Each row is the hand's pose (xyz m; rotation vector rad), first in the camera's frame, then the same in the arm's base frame.
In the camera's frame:
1: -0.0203 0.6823 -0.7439 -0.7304 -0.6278 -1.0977
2: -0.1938 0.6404 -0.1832 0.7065 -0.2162 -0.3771
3: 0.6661 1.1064 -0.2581 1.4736 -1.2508 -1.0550
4: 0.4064 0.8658 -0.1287 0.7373 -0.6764 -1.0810
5: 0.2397 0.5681 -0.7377 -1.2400 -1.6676 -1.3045
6: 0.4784 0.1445 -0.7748 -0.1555 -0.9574 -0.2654
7: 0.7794 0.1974 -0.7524 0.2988 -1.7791 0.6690
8: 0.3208 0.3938 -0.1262 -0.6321 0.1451 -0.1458
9: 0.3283 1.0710 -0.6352 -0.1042 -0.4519 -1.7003
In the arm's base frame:
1: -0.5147 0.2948 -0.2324 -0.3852 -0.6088 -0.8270
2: -0.6502 0.0674 0.2931 0.9609 -0.0609 -0.0495
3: -0.0113 0.8070 0.3769 1.8106 -0.8505 -0.9641
4: -0.1668 0.4682 0.4333 1.0294 -0.4156 -0.8270
5: -0.2310 0.2799 -0.2358 -0.7508 -1.6085 -1.2452
6: 0.1407 -0.0138 -0.3516 0.2336 -0.9489 -0.0444
7: 0.4042 0.1337 -0.2995 0.7878 -1.8431 0.7167
8: -0.0806 0.0089 0.3253 -0.4149 0.0256 0.2107
9: -0.3230 0.7442 -0.0186 0.1573 -0.2651 -1.3871

